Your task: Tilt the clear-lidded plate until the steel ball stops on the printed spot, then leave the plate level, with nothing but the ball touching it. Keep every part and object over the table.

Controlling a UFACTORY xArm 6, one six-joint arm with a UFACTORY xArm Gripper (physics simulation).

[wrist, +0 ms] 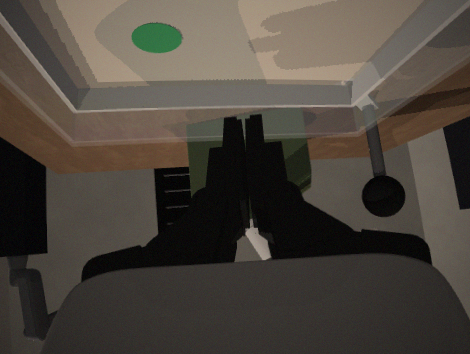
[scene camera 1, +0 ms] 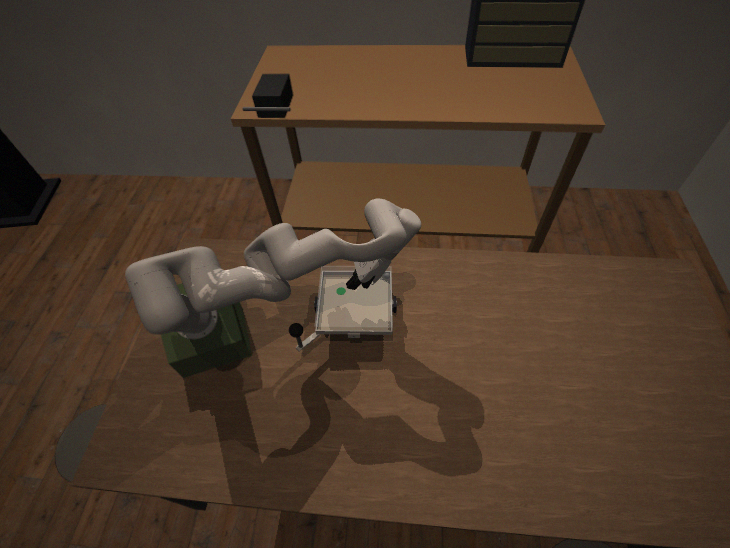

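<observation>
The clear-lidded plate (scene camera 1: pixel 377 305) (wrist: pixel 215 65) is a pale square tray with grey walls at the middle of the table. Whether it is exactly level I cannot tell. The green printed spot (scene camera 1: pixel 340 290) (wrist: pixel 157 37) lies towards its back left in the scene view. The steel ball cannot be made out in either view. My gripper (scene camera 1: pixel 360 285) (wrist: pixel 246 142) is shut and empty, pointing down over the back part of the plate, right of the spot in the scene view. Whether its tips touch the lid I cannot tell.
A lever with a black knob (scene camera 1: pixel 296 329) (wrist: pixel 383 196) sticks out at the plate's front left corner in the scene view. The arm's green base (scene camera 1: pixel 203 352) stands left on the wooden table (scene camera 1: pixel 560 383). A second table (scene camera 1: pixel 412 88) stands behind.
</observation>
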